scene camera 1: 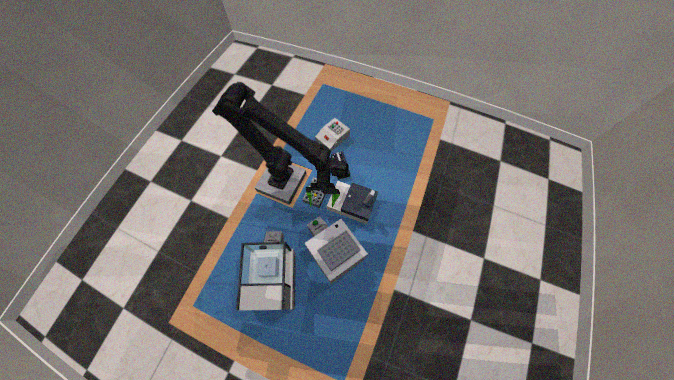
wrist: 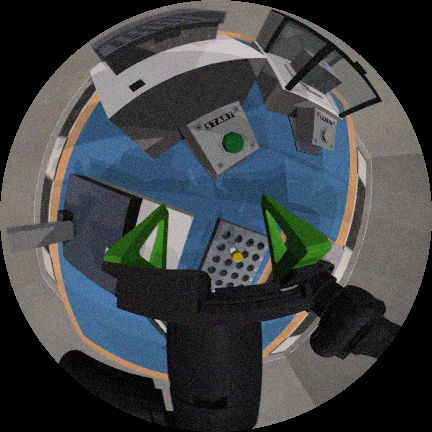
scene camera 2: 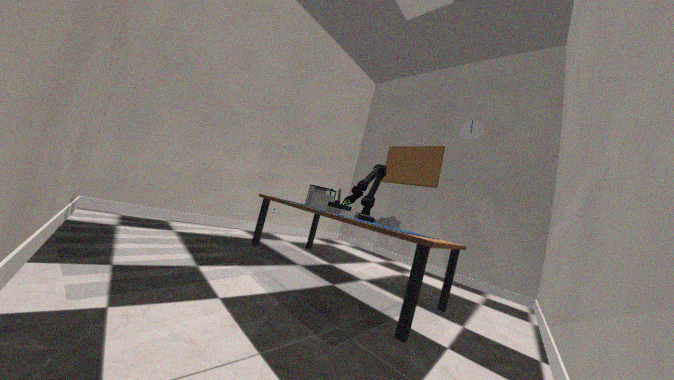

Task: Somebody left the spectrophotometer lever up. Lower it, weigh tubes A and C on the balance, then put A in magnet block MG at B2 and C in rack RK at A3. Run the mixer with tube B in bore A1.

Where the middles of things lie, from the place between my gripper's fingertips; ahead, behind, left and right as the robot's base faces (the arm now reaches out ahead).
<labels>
I see my gripper 90 mm to the left of the START button box (wrist: 220, 139), 40 mm above it and 30 mm short of it. From my hand the other things lie so: grey mixer (scene camera 1: 336, 250) 160 mm to the right, 130 mm ahead, 10 mm above; then glass-box balance (scene camera 1: 266, 281) 360 mm to the right, 70 mm behind, 30 mm above; then PRINT button box (wrist: 310, 127) 230 mm to the right, 140 mm behind, 40 mm below.
</labels>
